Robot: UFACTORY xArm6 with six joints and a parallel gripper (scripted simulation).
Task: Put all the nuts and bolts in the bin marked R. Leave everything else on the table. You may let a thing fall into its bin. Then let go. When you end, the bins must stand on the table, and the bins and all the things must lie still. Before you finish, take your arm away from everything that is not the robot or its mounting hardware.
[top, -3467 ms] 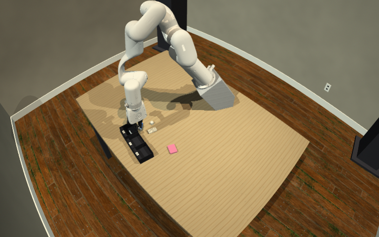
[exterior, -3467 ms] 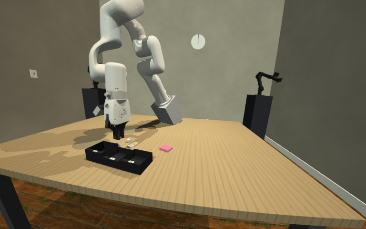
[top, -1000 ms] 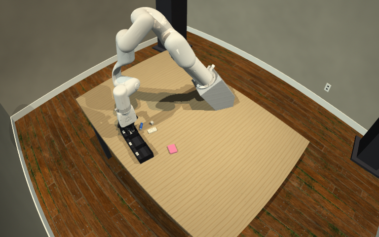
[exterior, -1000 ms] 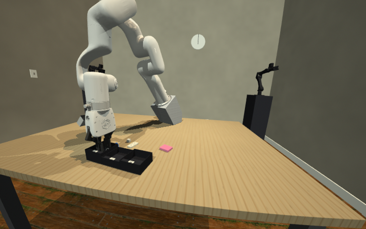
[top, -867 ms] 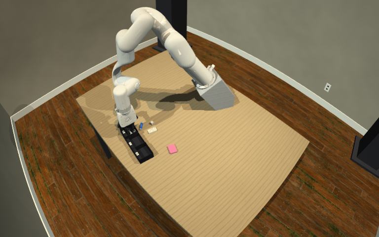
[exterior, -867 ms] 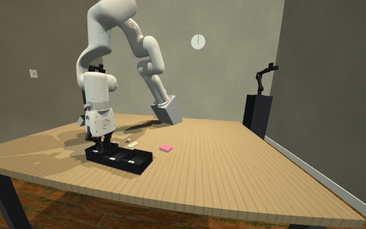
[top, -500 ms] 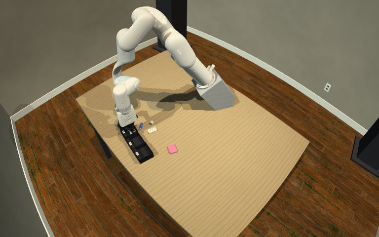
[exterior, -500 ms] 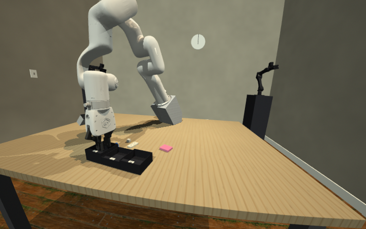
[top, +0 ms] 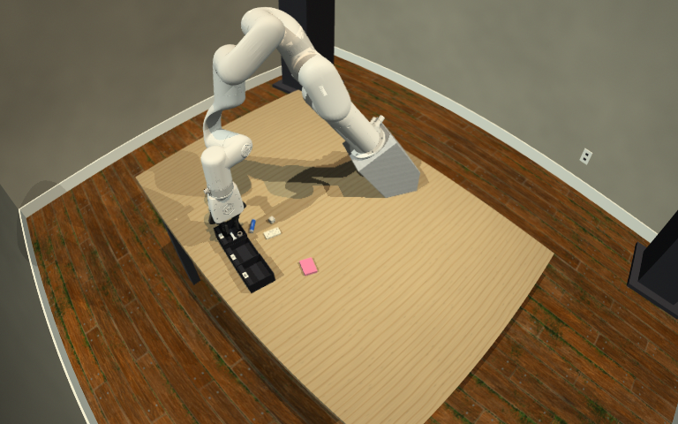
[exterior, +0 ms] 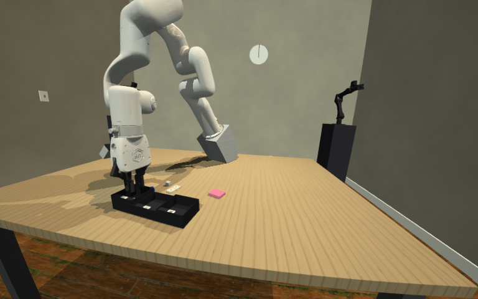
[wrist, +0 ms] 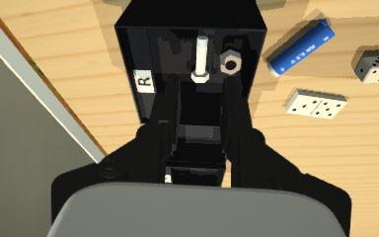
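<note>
Now: hand 10 mm to the right of the white bolt and 60 mm above it. The rest, counted from my hand: grey hex nut: 20 mm behind, 10 mm to the left, 60 mm below; black bin marked R: 30 mm ahead, 80 mm to the left, 50 mm below; blue battery: 70 mm behind, 10 mm to the left, 60 mm below.
</note>
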